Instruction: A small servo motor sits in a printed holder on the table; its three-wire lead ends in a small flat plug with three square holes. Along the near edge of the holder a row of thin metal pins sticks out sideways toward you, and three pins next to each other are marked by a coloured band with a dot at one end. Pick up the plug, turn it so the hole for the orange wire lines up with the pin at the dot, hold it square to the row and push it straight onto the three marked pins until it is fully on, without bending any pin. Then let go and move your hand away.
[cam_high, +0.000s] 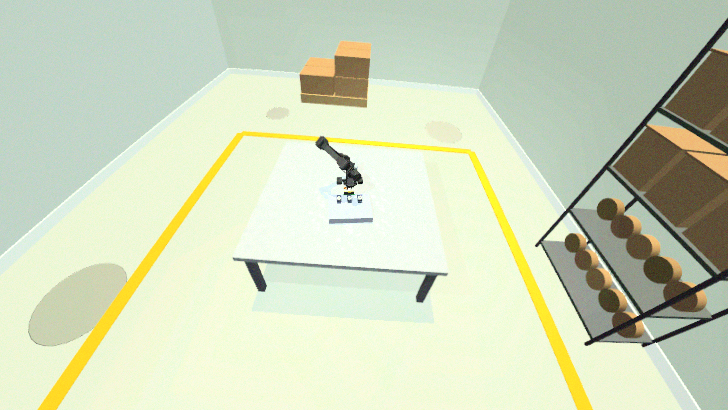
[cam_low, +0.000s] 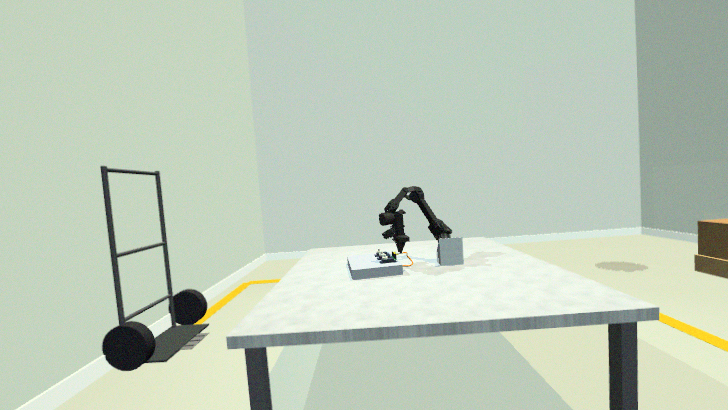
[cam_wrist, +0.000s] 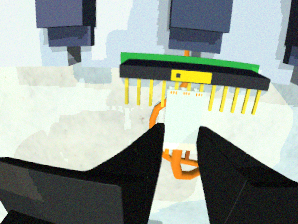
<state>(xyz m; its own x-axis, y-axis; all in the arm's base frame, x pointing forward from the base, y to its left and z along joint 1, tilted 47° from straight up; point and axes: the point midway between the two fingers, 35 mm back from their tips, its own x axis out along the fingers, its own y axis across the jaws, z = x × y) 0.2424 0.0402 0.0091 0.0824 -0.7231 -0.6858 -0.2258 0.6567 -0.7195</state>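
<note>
Now: gripper tip 30 mm short of the yellow band and 10 mm to the right of it. Round my gripper tip: dark dot: 30 mm ahead, 10 mm to the left; grey printed holder: 190 mm ahead, 50 mm below, 40 mm to the left.
</note>
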